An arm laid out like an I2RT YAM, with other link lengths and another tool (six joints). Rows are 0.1 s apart.
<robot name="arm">
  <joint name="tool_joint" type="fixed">
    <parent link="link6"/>
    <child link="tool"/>
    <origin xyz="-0.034 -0.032 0.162" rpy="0 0.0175 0.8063"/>
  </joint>
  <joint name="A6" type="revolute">
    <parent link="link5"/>
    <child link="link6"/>
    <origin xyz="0.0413 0 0.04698" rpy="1.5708 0 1.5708"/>
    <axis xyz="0 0 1"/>
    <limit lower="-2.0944" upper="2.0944"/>
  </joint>
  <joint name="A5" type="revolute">
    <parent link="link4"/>
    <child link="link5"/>
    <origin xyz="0.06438 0.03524 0.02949" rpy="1.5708 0 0"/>
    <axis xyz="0 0 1"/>
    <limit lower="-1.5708" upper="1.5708"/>
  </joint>
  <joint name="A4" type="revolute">
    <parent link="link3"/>
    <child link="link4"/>
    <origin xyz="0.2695 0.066 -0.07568"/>
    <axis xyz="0 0 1"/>
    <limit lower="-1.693" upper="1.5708"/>
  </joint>
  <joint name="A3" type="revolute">
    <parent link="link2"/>
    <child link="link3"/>
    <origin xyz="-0.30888 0 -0.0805" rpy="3.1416 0 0"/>
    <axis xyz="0 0 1"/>
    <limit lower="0" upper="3.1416"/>
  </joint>
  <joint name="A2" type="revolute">
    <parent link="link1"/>
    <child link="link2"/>
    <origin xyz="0.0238 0.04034 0.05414" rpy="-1.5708 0 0"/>
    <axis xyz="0 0 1"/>
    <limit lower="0" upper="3.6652"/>
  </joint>
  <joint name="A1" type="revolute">
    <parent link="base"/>
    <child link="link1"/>
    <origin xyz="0 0 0.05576"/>
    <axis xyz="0 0 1"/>
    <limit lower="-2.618" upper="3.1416"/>
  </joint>
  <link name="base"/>
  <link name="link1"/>
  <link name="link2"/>
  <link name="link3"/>
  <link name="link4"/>
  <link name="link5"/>
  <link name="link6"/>
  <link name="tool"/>
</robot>
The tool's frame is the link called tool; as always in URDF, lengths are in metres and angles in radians.
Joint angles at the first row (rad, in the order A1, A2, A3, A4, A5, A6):
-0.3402, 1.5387, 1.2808, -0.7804, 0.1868, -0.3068
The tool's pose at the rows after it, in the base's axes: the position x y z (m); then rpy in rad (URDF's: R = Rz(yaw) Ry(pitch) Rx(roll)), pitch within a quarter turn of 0, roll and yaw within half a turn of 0:
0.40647 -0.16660 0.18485 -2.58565 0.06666 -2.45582
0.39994 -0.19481 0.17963 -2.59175 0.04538 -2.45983
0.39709 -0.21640 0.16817 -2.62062 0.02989 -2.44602
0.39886 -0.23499 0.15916 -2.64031 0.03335 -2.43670
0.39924 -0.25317 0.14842 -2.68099 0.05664 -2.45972
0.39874 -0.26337 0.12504 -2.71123 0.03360 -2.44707
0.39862 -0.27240 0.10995 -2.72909 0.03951 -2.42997
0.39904 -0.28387 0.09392 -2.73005 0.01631 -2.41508
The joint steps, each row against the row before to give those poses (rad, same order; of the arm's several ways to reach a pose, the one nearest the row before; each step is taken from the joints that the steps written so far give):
-0.0813, 0.0114, 0.0180, -0.0011, -0.0163, -0.0691
-0.0772, 0.0286, 0.0168, 0.0091, -0.0231, -0.0727
-0.0629, 0.0507, 0.0268, 0.0006, -0.0350, -0.0703
-0.0493, 0.0521, 0.0317, 0.0069, -0.0364, -0.0477
-0.0495, 0.0608, 0.0424, -0.0149, -0.0417, -0.0102
-0.0179, 0.0545, -0.0021, 0.0233, 0.0007, -0.0356
-0.0264, 0.0401, 0.0011, 0.0234, -0.0264, -0.0366
-0.0137, 0.0395, -0.0017, 0.0374, 0.0094, -0.0355

